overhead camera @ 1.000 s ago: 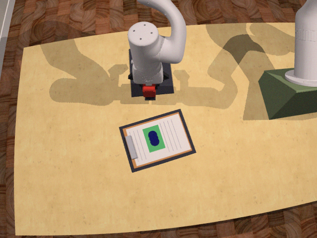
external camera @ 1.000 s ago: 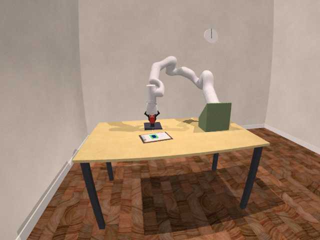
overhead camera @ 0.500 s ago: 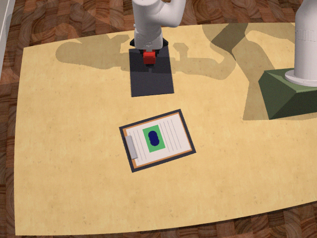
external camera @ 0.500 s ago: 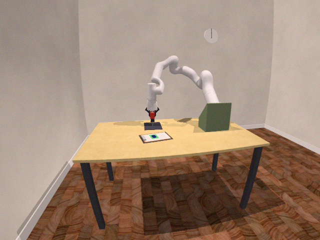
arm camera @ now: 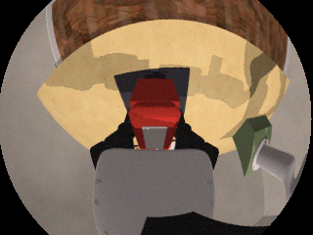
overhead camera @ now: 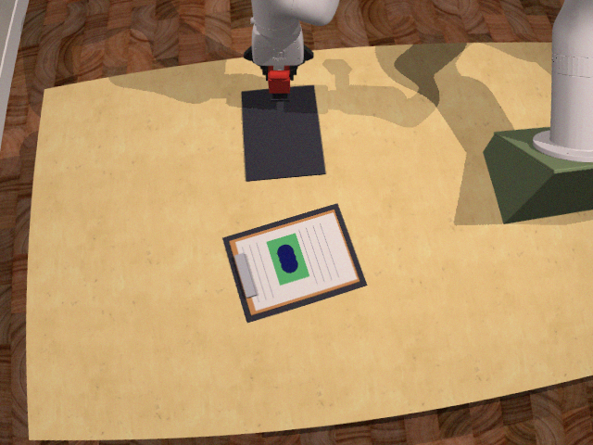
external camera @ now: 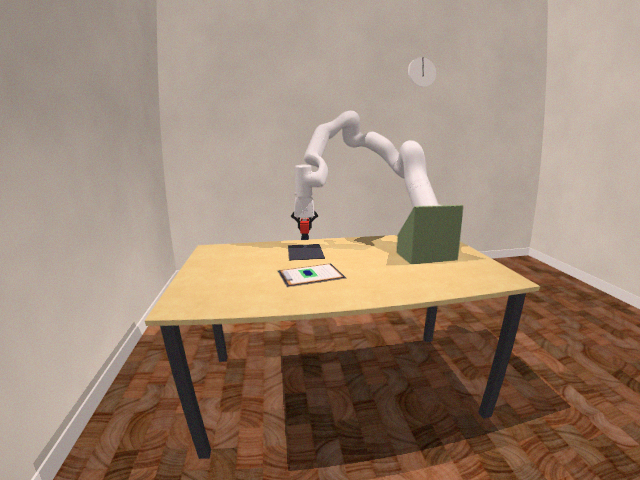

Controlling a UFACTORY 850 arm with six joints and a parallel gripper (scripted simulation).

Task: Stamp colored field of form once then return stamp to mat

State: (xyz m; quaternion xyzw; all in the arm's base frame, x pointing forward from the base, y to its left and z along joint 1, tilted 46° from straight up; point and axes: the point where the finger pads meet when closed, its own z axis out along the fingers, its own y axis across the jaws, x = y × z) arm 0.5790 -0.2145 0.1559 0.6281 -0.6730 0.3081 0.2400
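The mat is 110 mm below my hand, 90 mm to the left of it and 10 mm ahead of it. From my hand the other things lie so: form: 390 mm to the left, 110 mm below, 10 mm ahead; then red stamp: 20 mm below.
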